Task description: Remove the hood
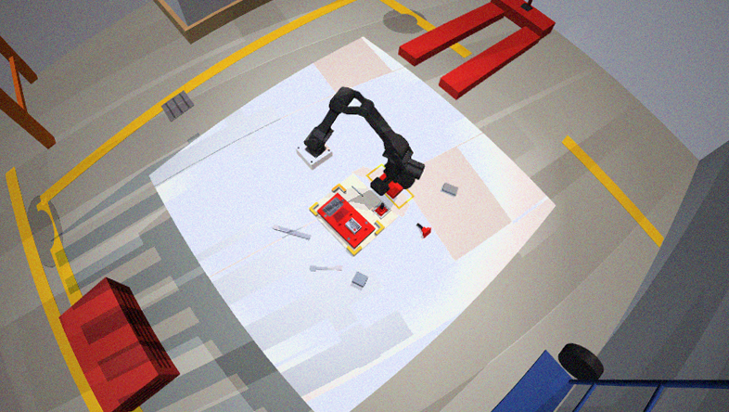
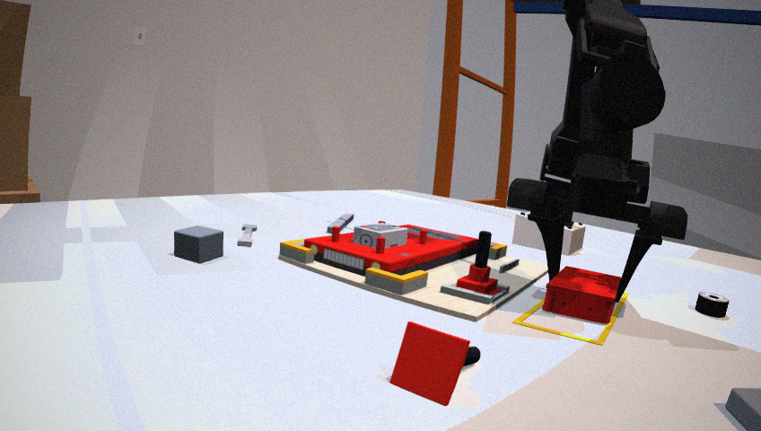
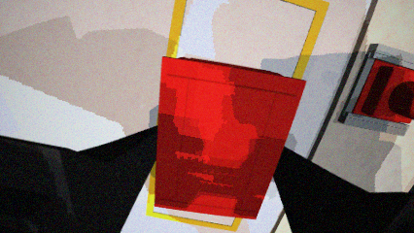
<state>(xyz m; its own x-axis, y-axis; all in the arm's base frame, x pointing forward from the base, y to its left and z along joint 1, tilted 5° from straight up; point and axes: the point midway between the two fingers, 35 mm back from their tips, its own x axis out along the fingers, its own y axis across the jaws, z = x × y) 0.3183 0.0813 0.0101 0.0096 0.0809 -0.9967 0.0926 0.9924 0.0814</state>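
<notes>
My gripper tip is 10 mm below the red hood.
</notes>
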